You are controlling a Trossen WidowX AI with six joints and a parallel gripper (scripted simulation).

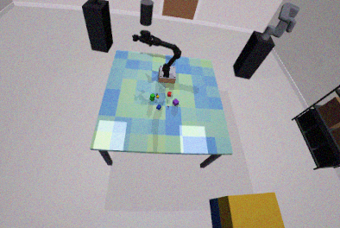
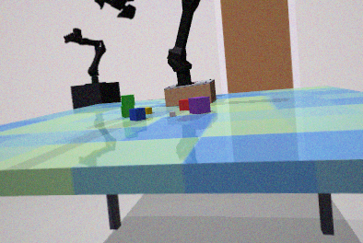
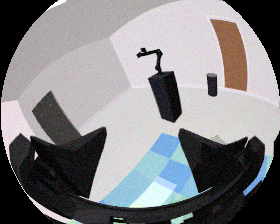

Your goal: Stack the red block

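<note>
Now: the red block 300 mm ahead of my gripper tip, 450 mm to the left of it and 440 mm below it. Round my gripper tip: small yellow block 360 mm ahead, 330 mm to the left, 450 mm below; then blue block 490 mm ahead, 370 mm to the left, 440 mm below; then purple block 400 mm ahead, 530 mm to the left, 430 mm below.
</note>
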